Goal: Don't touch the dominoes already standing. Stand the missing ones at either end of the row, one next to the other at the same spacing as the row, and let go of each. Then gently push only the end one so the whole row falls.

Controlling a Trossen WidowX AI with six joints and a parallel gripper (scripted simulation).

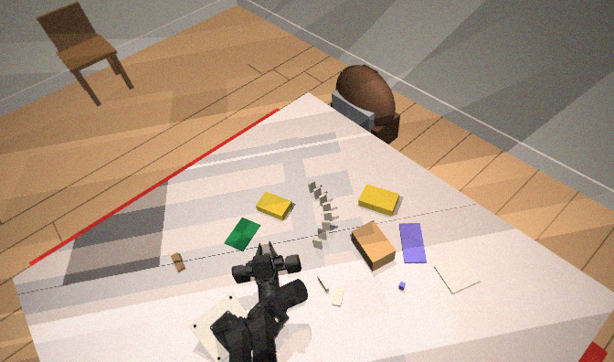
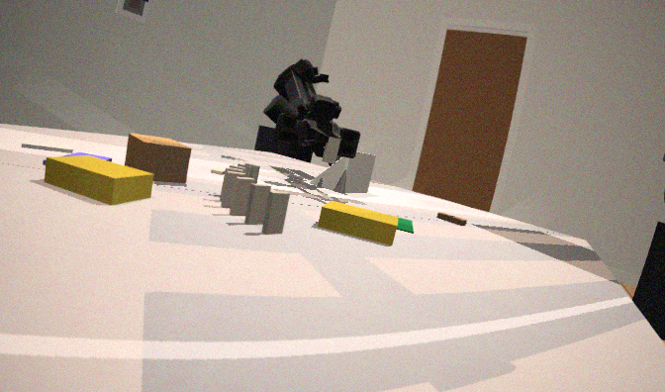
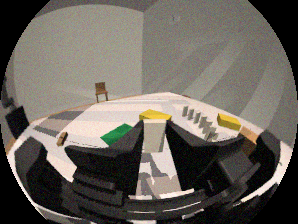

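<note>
Now: the green flat piece 150 mm to the left of my gripper tip, 120 mm below it and 10 mm behind it. From my gripper tip the other things lie so: brown box: 250 mm ahead, 200 mm to the right, 90 mm below; small tan block: 220 mm to the left, 220 mm behind, 110 mm below; tiny blue cube: 340 mm to the right, 210 mm ahead, 110 mm below.
</note>
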